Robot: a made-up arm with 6 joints. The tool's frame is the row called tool. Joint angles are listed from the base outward.
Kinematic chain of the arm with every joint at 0, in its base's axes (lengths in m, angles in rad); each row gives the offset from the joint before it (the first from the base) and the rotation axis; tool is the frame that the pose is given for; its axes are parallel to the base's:
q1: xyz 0 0 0.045 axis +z
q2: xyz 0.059 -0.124 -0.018 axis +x
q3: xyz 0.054 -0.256 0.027 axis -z
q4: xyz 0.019 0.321 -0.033 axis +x
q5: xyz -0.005 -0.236 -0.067 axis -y
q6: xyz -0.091 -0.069 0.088 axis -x
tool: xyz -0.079 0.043 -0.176
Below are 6 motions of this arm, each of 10 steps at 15 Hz.
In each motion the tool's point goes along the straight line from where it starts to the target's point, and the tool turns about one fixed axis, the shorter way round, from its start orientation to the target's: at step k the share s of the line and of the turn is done. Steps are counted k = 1, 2, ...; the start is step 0. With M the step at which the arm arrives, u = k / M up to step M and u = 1 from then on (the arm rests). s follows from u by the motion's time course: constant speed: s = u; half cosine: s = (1 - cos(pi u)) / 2; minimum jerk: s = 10 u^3 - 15 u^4 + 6 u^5.
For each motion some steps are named. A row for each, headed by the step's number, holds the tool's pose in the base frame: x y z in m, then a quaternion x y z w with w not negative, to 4 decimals.
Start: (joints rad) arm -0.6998 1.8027 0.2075 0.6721 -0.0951 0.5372
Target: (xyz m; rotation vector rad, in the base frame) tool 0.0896 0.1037 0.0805 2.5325 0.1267 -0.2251
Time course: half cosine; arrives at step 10
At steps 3, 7, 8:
3: 0.1208 0.1688 0.0221 0.8431 -0.1563 -0.1889 0.4785
7: 0.0977 0.1206 0.0653 0.9317 -0.0057 -0.1129 0.3452
8: 0.0934 0.1115 0.0735 0.9428 0.0229 -0.0977 0.3178

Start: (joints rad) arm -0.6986 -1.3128 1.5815 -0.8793 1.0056 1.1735
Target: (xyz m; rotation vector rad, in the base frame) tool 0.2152 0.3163 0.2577 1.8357 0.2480 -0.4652
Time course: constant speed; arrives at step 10
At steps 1, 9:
1: 0.0172 0.0587 0.2650 0.8333 -0.1933 0.2361 0.4610
9: 0.1932 0.2877 0.2585 0.8023 0.0727 -0.1511 0.5729

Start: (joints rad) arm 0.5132 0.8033 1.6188 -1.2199 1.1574 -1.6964
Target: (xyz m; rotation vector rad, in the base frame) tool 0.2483 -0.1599 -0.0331 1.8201 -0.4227 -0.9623
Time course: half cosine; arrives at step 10
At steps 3, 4, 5, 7, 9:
3: 0.3059 -0.0887 0.0122 0.5443 -0.0124 -0.1256 0.8294
4: 0.2958 -0.1012 0.0042 0.5927 -0.0423 -0.1778 0.7844
5: 0.2846 -0.1151 -0.0046 0.6409 -0.0751 -0.2339 0.7273
7: 0.2632 -0.1414 -0.0213 0.7147 -0.1352 -0.3340 0.5994
9: 0.2501 -0.1577 -0.0317 0.7479 -0.1700 -0.3902 0.5095

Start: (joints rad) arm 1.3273 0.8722 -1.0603 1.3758 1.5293 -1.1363
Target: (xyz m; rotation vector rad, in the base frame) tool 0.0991 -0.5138 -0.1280 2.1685 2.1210 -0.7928
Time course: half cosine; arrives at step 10
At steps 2, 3, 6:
2: -0.0587 -0.3759 -0.1172 -0.8826 -0.4260 0.1752 0.0945
3: -0.0394 -0.3928 -0.1185 -0.8643 -0.4599 0.1860 0.0829
6: 0.0388 -0.4611 -0.1239 -0.7754 -0.5886 0.2262 0.0347

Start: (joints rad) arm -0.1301 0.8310 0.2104 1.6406 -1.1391 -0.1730
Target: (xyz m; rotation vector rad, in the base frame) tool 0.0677 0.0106 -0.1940 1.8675 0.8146 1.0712
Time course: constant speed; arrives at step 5
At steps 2, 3, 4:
2: 0.0617 0.0519 -0.1383 0.8299 0.2041 0.4118 0.3164
3: 0.0637 0.0381 -0.1568 0.8029 0.2447 0.4176 0.3480
4: 0.0657 0.0244 -0.1754 0.7732 0.2844 0.4220 0.3785

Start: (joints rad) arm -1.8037 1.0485 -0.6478 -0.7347 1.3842 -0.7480
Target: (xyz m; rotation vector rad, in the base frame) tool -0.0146 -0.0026 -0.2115 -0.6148 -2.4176 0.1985
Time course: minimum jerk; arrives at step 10
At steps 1, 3, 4, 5, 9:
1: -0.1787 -0.0381 -0.2035 -0.2912 -0.7809 -0.1272 0.5378
3: -0.1531 -0.0326 -0.2048 -0.2842 -0.8085 -0.0960 0.5063
4: -0.1276 -0.0270 -0.2060 -0.2764 -0.8338 -0.0646 0.4735
5: -0.0974 -0.0205 -0.2075 -0.2662 -0.8607 -0.0272 0.4331
9: -0.0160 -0.0029 -0.2114 -0.2339 -0.9164 0.0736 0.3163

